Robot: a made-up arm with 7 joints. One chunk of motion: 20 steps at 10 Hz.
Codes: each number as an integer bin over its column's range. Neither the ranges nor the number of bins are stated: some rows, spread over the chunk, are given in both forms.
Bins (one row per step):
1: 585 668 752 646 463 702
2: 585 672 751 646 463 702
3: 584 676 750 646 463 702
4: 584 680 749 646 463 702
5: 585 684 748 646 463 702
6: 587 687 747 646 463 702
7: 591 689 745 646 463 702
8: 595 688 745 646 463 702
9: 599 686 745 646 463 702
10: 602 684 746 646 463 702
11: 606 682 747 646 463 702
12: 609 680 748 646 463 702
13: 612 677 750 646 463 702
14: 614 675 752 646 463 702
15: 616 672 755 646 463 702
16: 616 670 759 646 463 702
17: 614 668 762 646 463 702
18: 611 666 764 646 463 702
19: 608 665 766 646 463 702
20: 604 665 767 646 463 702
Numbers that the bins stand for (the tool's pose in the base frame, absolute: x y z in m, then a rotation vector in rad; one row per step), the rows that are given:
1: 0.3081 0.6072 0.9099 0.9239 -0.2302 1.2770
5: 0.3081 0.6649 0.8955 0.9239 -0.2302 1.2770
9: 0.3586 0.6721 0.8847 0.9239 -0.2302 1.2770
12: 0.3946 0.6505 0.8955 0.9239 -0.2302 1.2770
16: 0.4198 0.6144 0.9351 0.9239 -0.2302 1.2770
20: 0.3766 0.5964 0.9640 0.9239 -0.2302 1.2770
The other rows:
2: 0.3081 0.6216 0.9063 0.9239 -0.2302 1.2770
3: 0.3045 0.6360 0.9027 0.9239 -0.2302 1.2770
4: 0.3045 0.6505 0.8991 0.9239 -0.2302 1.2770
6: 0.3153 0.6757 0.8919 0.9239 -0.2302 1.2770
7: 0.3297 0.6829 0.8847 0.9239 -0.2302 1.2770
8: 0.3441 0.6793 0.8847 0.9239 -0.2302 1.2770
10: 0.3694 0.6649 0.8883 0.9239 -0.2302 1.2770
11: 0.3838 0.6577 0.8919 0.9239 -0.2302 1.2770
13: 0.4054 0.6396 0.9027 0.9239 -0.2302 1.2770
14: 0.4126 0.6324 0.9099 0.9239 -0.2302 1.2770
15: 0.4198 0.6216 0.9207 0.9239 -0.2302 1.2770
17: 0.4126 0.6072 0.9459 0.9239 -0.2302 1.2770
18: 0.4018 0.6000 0.9532 0.9239 -0.2302 1.2770
19: 0.3910 0.5964 0.9604 0.9239 -0.2302 1.2770

